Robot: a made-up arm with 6 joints.
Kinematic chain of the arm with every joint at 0, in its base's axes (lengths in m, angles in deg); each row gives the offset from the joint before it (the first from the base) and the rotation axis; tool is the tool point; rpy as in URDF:
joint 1: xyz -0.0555 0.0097 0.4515 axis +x
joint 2: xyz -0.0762 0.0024 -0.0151 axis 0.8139 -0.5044 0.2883
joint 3: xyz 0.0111 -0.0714 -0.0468 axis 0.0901 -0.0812 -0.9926
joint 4: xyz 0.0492 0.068 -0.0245 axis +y
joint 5: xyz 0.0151 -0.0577 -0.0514 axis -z
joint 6: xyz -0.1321 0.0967 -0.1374 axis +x
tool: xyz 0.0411 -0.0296 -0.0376 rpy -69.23 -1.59 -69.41
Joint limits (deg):
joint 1: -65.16..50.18
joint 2: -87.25..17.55
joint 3: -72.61..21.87
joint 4: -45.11..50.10
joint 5: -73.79..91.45
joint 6: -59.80..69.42
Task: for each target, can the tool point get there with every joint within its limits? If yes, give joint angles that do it. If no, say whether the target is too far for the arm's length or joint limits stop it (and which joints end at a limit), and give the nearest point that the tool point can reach.
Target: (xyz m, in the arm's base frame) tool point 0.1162 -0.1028 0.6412
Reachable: no: joint limits stop it (at a limit: joint 1, joint 3, joint 4, joint 5, joint 6) | nearest point 0.0899 -0.2230 0.6451 | short by 0.123 m
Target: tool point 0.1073 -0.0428 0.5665
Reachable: no: joint limits stop it (at a limit: joint 1, joint 3, joint 4, joint 5, joint 6) | nearest point 0.1892 -0.1817 0.5019 | short by 0.174 m
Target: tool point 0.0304 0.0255 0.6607
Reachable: no: joint limits stop it (at a limit: joint 1, joint 2, joint 3, joint 4, joint 5, joint 6) | nearest point -0.0525 -0.1572 0.6922 | short by 0.203 m
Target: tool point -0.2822 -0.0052 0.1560
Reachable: yes | joints 18.48 -41.28 -10.36 36.09 72.88 46.68
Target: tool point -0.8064 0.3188 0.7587
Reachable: no: too far | nearest point -0.4134 0.0912 0.5974 | short by 0.482 m
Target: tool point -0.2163 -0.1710 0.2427
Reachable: yes | joints -27.03 -24.49 8.71 8.87 7.93 -17.07
